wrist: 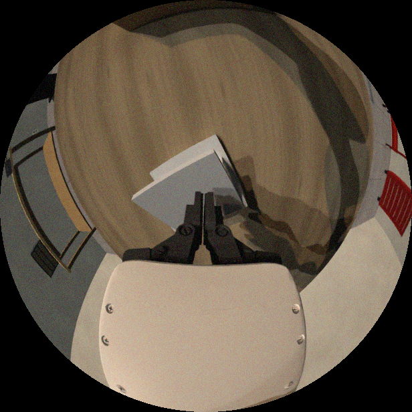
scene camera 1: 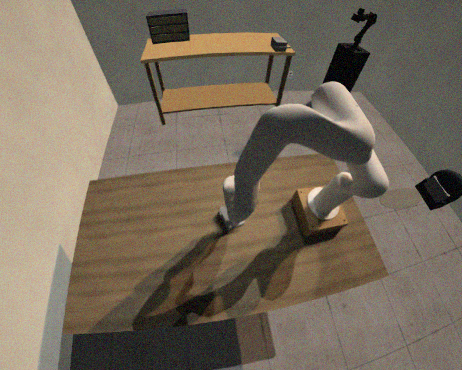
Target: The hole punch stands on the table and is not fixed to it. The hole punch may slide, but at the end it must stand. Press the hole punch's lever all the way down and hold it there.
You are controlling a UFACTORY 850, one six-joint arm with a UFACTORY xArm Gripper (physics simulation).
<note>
In view: my gripper [wrist: 203, 204] and a hole punch [wrist: 212, 141].
</note>
